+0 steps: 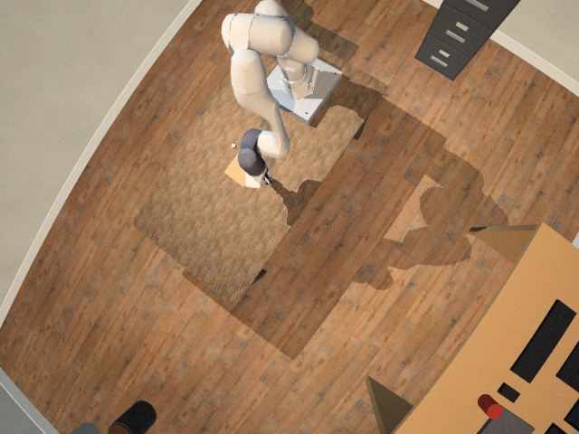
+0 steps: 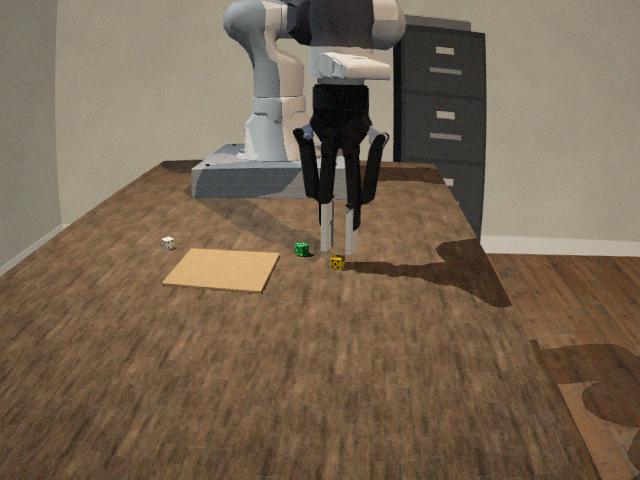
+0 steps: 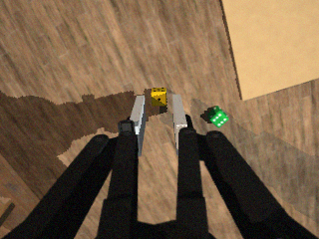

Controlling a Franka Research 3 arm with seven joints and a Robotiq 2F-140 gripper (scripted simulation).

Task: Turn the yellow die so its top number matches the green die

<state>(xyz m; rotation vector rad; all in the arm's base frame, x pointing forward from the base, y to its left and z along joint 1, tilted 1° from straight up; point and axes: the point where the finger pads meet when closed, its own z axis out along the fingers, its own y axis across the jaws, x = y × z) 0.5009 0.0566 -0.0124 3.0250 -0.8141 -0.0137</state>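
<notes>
My hand is 5 cm above the yellow die. The rest, counted from my hand: white die 26 cm to the right, 10 cm behind, 5 cm below; then tan mat 16 cm to the right, 5 cm below; then green die 5 cm to the right, 5 cm below, 5 cm behind.
</notes>
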